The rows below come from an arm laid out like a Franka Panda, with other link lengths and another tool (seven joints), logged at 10 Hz.
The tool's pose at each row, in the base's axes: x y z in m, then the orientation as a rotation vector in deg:
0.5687, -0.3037, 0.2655, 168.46, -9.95, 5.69
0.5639, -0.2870, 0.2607, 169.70, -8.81, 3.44
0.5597, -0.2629, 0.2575, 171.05, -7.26, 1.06
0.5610, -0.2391, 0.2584, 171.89, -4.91, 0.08
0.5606, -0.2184, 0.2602, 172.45, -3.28, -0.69
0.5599, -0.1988, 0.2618, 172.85, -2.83, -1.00
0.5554, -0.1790, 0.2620, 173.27, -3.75, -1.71
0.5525, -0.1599, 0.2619, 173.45, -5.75, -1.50
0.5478, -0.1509, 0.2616, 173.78, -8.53, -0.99
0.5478, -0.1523, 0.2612, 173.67, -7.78, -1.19
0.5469, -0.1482, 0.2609, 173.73, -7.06, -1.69
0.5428, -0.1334, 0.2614, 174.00, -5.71, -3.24
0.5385, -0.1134, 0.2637, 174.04, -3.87, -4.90
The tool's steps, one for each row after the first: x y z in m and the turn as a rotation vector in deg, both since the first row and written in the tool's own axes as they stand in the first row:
-0.0070, -0.0166, 0.0011, 1.06, -1.52, -0.92
-0.0140, -0.0402, -0.0007, 2.25, -3.08, -2.11
-0.0153, -0.0633, -0.0062, 3.02, -3.63, -3.73
-0.0178, -0.0831, -0.0121, 3.55, -4.06, -4.85
-0.0205, -0.1018, -0.0175, 3.94, -4.26, -5.15
-0.0272, -0.1205, -0.0219, 4.33, -4.81, -4.59
-0.0321, -0.1388, -0.0257, 4.53, -4.81, -3.26
-0.0378, -0.1470, -0.0274, 4.92, -4.68, -1.40
-0.0377, -0.1457, -0.0268, 4.79, -4.75, -1.90
-0.0391, -0.1497, -0.0273, 4.82, -5.04, -2.41
-0.0447, -0.1635, -0.0309, 5.03, -5.98, -3.39
-0.0510, -0.1820, -0.0374, 5.04, -6.95, -4.70

